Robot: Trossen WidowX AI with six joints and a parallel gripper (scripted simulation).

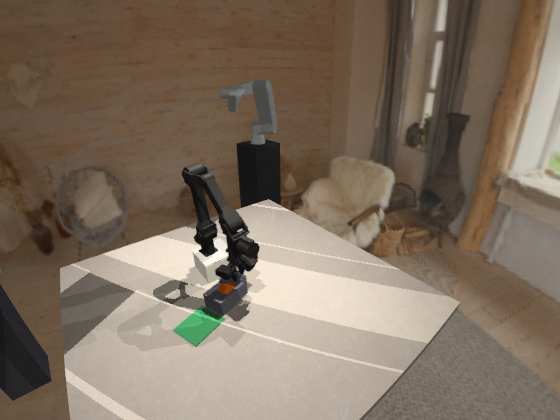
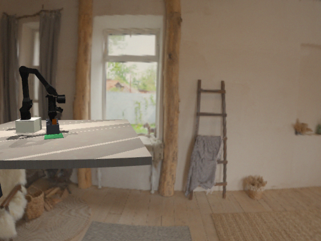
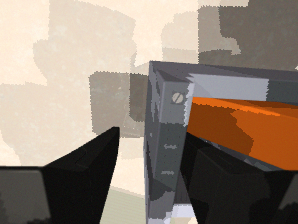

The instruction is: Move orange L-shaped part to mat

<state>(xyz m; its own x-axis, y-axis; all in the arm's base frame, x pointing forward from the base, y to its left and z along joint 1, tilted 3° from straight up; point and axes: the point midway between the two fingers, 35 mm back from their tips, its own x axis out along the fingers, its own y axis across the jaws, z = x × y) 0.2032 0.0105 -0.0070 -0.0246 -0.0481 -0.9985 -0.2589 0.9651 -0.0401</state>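
My gripper tip is 50 mm to the left of the orange L-shaped part, 10 mm short of it and 10 mm above it. Also, from my gripper tip: green mat: 220 mm to the right, 70 mm below, 60 mm ahead.
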